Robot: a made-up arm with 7 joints. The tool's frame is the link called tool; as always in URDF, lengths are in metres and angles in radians. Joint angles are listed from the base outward. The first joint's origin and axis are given. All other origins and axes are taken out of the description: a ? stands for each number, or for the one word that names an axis. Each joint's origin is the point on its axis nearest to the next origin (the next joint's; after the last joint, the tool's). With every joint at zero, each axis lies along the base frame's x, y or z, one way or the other. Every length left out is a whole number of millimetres.
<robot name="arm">
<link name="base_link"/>
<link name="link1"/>
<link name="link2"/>
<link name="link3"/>
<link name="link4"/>
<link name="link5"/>
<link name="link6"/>
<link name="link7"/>
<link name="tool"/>
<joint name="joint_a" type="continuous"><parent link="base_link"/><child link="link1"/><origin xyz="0.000 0.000 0.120" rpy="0.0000 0.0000 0.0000"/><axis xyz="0 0 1"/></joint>
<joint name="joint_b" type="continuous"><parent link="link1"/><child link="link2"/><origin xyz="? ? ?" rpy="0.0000 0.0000 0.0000"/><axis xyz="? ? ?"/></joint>
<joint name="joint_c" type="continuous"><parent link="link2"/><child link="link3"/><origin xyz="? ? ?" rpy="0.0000 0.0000 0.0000"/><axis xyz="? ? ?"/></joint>
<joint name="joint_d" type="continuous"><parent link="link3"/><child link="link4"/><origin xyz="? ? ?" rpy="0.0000 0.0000 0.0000"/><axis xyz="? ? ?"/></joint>
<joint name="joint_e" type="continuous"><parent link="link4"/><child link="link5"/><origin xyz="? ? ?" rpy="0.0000 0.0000 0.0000"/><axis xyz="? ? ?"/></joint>
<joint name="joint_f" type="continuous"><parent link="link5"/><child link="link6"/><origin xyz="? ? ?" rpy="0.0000 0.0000 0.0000"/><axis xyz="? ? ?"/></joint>
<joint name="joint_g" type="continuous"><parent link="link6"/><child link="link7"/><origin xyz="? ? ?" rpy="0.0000 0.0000 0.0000"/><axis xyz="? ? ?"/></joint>
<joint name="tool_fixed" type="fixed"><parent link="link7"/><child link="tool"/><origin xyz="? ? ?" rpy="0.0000 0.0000 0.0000"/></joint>
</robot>
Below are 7 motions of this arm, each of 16 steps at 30 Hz.
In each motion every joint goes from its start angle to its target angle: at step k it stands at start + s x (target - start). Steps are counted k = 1, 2, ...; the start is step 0. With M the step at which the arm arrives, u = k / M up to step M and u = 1 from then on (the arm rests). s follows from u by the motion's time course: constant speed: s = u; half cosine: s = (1 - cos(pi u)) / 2; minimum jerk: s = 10 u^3 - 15 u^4 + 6 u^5.
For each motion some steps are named. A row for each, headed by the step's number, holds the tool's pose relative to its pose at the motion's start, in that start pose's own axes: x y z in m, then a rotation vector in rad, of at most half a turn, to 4 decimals.
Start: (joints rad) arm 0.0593 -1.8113 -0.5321 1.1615 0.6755 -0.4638 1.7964
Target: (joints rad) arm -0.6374 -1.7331 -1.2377 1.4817 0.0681 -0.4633 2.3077
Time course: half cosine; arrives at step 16
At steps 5, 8, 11, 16:
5: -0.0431 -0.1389 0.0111 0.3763 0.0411 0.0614
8: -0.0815 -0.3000 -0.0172 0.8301 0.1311 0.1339
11: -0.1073 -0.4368 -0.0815 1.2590 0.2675 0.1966
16: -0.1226 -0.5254 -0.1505 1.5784 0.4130 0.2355

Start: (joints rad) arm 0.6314 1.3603 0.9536 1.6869 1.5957 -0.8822 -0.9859
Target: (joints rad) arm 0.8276 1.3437 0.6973 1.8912 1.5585 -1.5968 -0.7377
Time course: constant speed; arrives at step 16
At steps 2, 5, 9, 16:
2: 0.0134 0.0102 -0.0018 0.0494 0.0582 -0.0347
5: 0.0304 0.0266 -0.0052 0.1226 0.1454 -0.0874
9: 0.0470 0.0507 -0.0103 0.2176 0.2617 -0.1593
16: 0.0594 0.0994 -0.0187 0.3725 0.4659 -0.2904

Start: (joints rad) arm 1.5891 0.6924 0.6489 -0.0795 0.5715 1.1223 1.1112
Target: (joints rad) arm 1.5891 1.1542 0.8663 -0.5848 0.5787 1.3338 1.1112
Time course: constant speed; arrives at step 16
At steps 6, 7, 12, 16:
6: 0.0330 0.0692 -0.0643 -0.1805 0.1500 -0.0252
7: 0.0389 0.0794 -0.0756 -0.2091 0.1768 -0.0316
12: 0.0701 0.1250 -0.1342 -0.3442 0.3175 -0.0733
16: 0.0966 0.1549 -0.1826 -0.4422 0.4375 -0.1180

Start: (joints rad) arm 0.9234 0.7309 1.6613 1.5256 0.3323 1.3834 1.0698
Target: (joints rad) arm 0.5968 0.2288 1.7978 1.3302 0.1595 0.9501 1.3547
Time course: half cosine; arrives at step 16
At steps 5, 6, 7, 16:
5: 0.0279 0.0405 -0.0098 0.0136 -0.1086 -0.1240
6: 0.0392 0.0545 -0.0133 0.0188 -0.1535 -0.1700
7: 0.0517 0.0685 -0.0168 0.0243 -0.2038 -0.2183
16: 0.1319 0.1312 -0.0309 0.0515 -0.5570 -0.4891

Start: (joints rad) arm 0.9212 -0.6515 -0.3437 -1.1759 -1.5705 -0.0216 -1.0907
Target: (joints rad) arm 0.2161 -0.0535 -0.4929 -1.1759 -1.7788 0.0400 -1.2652
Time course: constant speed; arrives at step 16
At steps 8, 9, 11, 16:
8: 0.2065 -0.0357 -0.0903 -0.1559 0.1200 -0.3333
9: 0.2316 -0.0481 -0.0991 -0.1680 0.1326 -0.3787
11: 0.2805 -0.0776 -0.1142 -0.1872 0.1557 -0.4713
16: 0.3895 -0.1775 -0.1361 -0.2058 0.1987 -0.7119

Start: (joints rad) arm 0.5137 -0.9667 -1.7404 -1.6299 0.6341 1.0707 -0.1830
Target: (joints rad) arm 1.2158 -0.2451 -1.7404 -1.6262 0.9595 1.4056 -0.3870
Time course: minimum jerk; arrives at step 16
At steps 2, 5, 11, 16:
2: -0.0066 0.0044 -0.0008 -0.0129 -0.0103 0.0018
5: -0.0694 0.0474 -0.0173 -0.1473 -0.1138 0.0216
11: -0.2139 0.1408 -0.1923 -0.7018 -0.4978 0.1308
16: -0.2209 0.1352 -0.2553 -0.8638 -0.6005 0.1710

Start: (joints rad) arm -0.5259 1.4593 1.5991 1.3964 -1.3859 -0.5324 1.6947
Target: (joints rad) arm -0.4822 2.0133 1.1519 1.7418 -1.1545 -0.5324 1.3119
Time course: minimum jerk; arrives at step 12
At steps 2, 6, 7, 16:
2: 0.0007 0.0061 0.0020 -0.0055 0.0010 -0.0090
6: 0.0172 0.0840 0.0388 -0.0739 0.0335 -0.1191
7: 0.0258 0.1081 0.0552 -0.0949 0.0516 -0.1514
16: 0.0504 0.1577 0.0994 -0.1390 0.1037 -0.2143

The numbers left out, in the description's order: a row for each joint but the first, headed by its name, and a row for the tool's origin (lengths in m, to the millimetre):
joint_b: xyz -0.440 0.080 0.000, axis -1 0 0
joint_c: xyz 0.000 0.060 0.570, axis 0 0 -1
joint_d: xyz 0.020 -0.050 0.000, axis 0 0 -1
joint_e: xyz -0.190 0.040 0.000, axis -1 0 0
joint_f: xyz 0.000 -0.340 0.000, axis 0 0 1
joint_g: xyz 0.200 0.090 0.000, axis 1 0 0
tool: xyz 0.000 -0.060 0.030

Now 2 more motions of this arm.
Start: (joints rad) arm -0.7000 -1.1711 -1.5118 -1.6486 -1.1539 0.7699 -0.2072
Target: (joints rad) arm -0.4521 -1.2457 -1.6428 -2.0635 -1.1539 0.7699 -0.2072
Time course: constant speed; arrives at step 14
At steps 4, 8, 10, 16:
4: 0.0123 0.0209 0.0088 0.0787 0.0911 0.1539
8: 0.0254 0.0437 0.0162 0.1501 0.1897 0.3052
10: 0.0320 0.0559 0.0193 0.1831 0.2418 0.3797
16: 0.0452 0.0823 0.0242 0.2436 0.3518 0.5257

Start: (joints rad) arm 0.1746 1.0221 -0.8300 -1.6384 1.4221 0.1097 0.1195
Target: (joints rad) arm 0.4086 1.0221 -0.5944 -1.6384 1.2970 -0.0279 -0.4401
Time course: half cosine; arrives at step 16
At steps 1, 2, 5, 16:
1: 0.0013 0.0009 0.0014 -0.0052 0.0013 -0.0002
2: 0.0052 0.0035 0.0055 -0.0207 0.0051 -0.0006
5: 0.0296 0.0219 0.0319 -0.1222 0.0302 -0.0029
16: 0.1220 0.1193 0.1345 -0.5701 0.1441 -0.0012

